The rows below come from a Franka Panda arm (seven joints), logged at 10 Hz.
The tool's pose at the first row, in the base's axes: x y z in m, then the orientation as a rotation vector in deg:
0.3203 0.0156 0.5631 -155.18 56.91 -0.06
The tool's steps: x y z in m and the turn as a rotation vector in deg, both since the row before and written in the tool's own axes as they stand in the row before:
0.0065 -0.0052 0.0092 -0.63 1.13 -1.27
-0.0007 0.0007 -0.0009 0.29 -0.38 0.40
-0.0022 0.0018 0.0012 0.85 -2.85 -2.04
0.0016 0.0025 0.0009 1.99 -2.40 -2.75
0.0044 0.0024 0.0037 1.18 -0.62 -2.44
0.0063 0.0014 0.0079 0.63 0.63 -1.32
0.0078 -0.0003 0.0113 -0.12 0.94 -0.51
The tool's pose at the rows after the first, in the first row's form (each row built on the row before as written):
0.3294 0.0175 0.5549 -156.67 55.66 -1.52
0.3283 0.0172 0.5557 -156.11 56.02 -1.07
0.3256 0.0175 0.5543 -155.57 52.24 2.01
0.3255 0.0149 0.5526 -154.28 47.41 3.76
0.3280 0.0118 0.5478 -153.95 43.72 3.52
0.3331 0.0102 0.5391 -153.97 42.03 2.10
0.3408 0.0105 0.5277 -154.46 41.65 0.75

